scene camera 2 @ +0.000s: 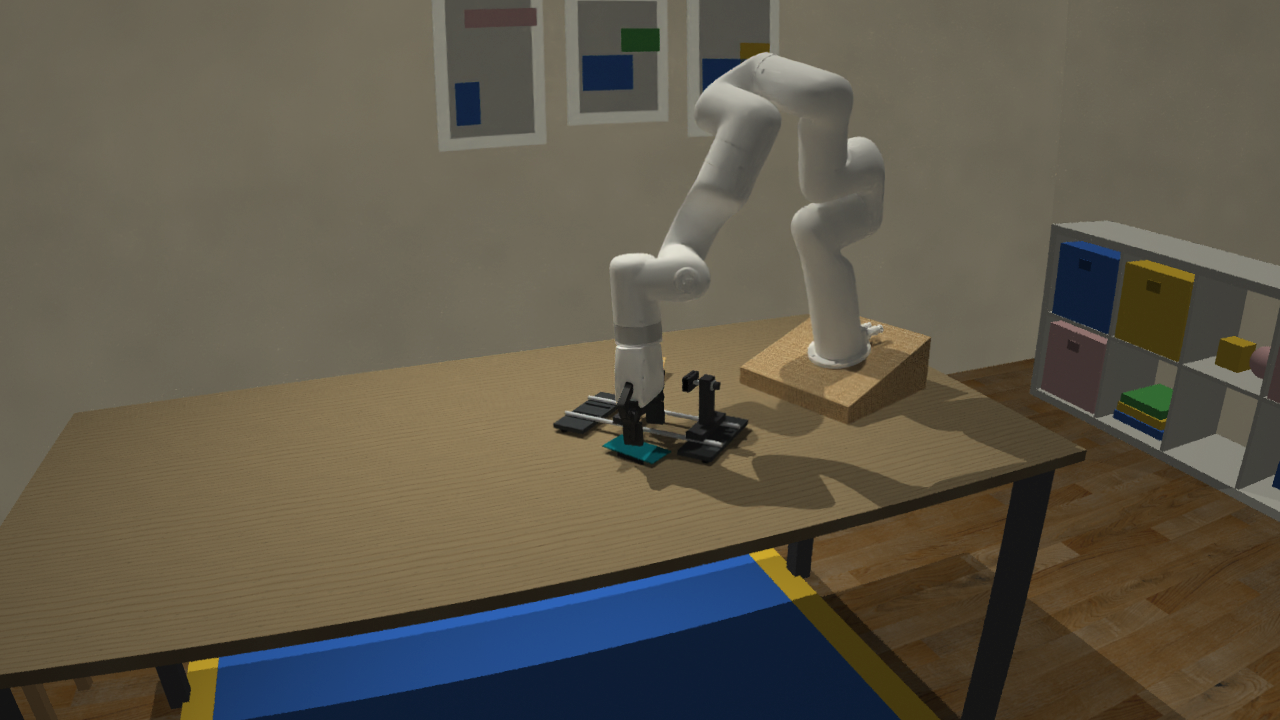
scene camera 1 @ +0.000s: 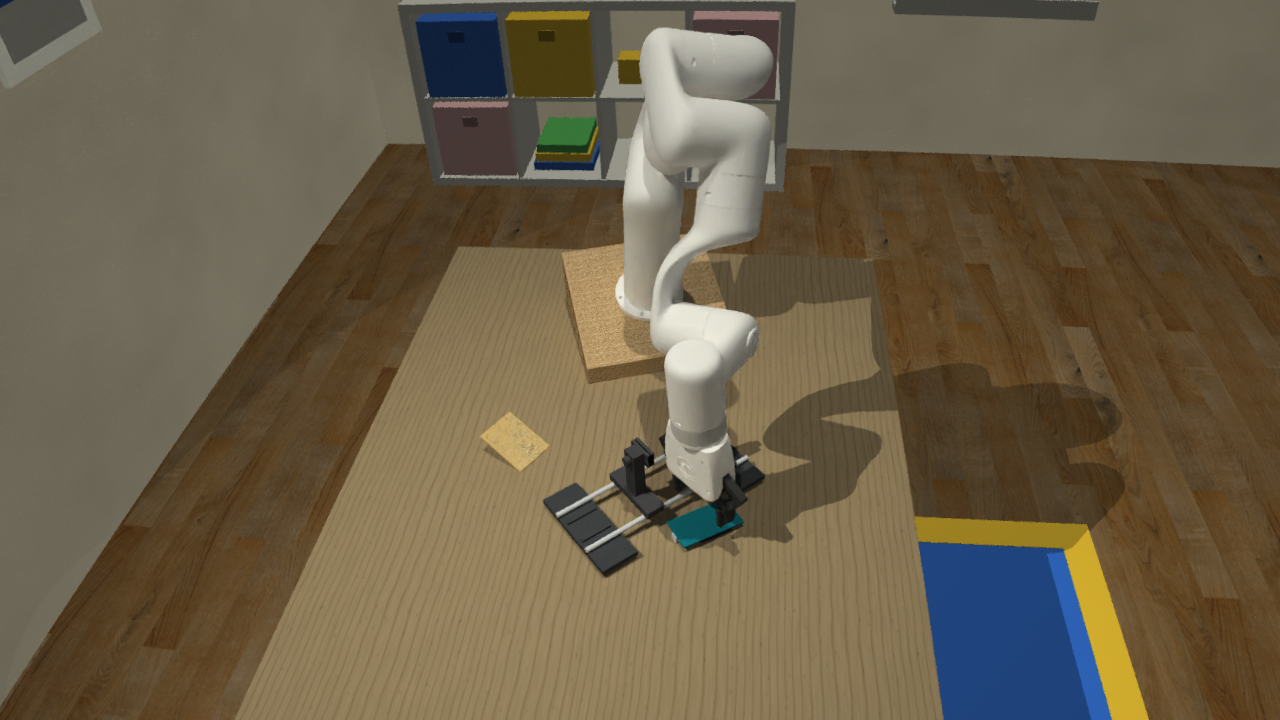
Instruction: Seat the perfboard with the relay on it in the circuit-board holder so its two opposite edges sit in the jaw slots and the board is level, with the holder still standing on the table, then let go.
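Where they show: gripper, fingertip midpoint: (scene camera 2: 645, 433) (scene camera 1: 704, 503); arm's base, link origin: (scene camera 2: 839, 351) (scene camera 1: 649, 294).
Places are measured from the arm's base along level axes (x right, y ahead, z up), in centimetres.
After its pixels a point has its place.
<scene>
The circuit-board holder (scene camera 1: 580, 517) {x -1.3, y 49.0, z -5.5 cm} (scene camera 2: 713, 445) {x -22.9, y 33.2, z -5.5 cm} stands on the table, with black end plates, pale rods and upright jaws; the arm partly hides it. A teal board (scene camera 1: 696, 526) {x -18.3, y 46.4, z -6.2 cm} (scene camera 2: 631, 449) {x -19.6, y 46.2, z -6.2 cm} lies beside its rods, outside the jaws. A relay cannot be made out on it. My gripper (scene camera 1: 703, 503) {x -18.9, y 43.7, z -3.9 cm} (scene camera 2: 644, 423) {x -18.9, y 43.7, z -3.9 cm} is open, pointing down at the holder's near side; one finger is over or against the teal board, the other towards the rods. A tan, finely marked board (scene camera 1: 512, 440) {x 14.2, y 36.0, z -5.5 cm} lies apart, left of the holder in scene camera 1. Which board is the perfboard is not clear.
The arm's wooden base block (scene camera 1: 608, 335) {x 4.9, y 10.7, z -2.1 cm} (scene camera 2: 796, 389) {x -6.6, y 11.8, z -4.2 cm} stands on the table (scene camera 1: 501, 626) {x 4.2, y 68.1, z -7.3 cm} (scene camera 2: 358, 501) {x -25.9, y 90.4, z -7.3 cm} behind the holder. A blue and yellow mat (scene camera 1: 993, 608) (scene camera 2: 501, 653) lies on the floor. A shelf unit (scene camera 1: 787, 134) (scene camera 2: 1041, 308) stands beyond the table.
</scene>
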